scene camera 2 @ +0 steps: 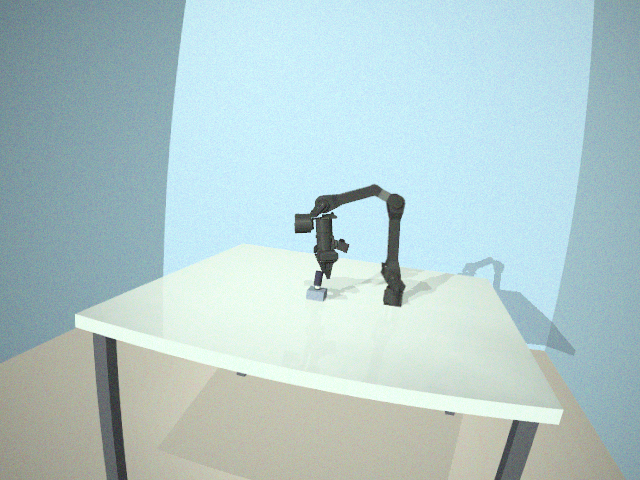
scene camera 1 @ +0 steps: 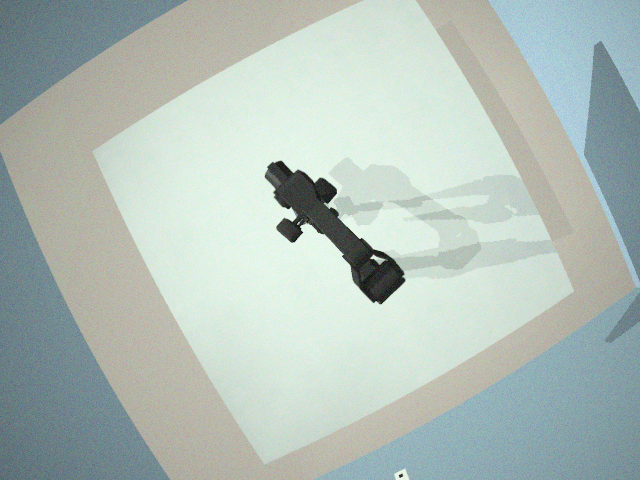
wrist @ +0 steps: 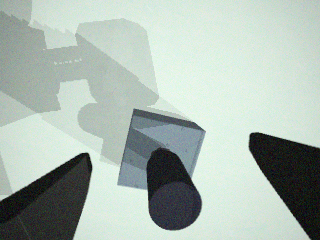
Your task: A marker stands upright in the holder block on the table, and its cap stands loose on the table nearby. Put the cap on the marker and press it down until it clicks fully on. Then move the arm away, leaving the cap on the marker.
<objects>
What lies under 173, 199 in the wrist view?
A dark cap.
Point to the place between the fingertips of the gripper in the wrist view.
At 170, 150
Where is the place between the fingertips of the gripper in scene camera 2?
326, 276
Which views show the gripper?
Scene camera 2, scene camera 1 and the wrist view: all of them.
</objects>
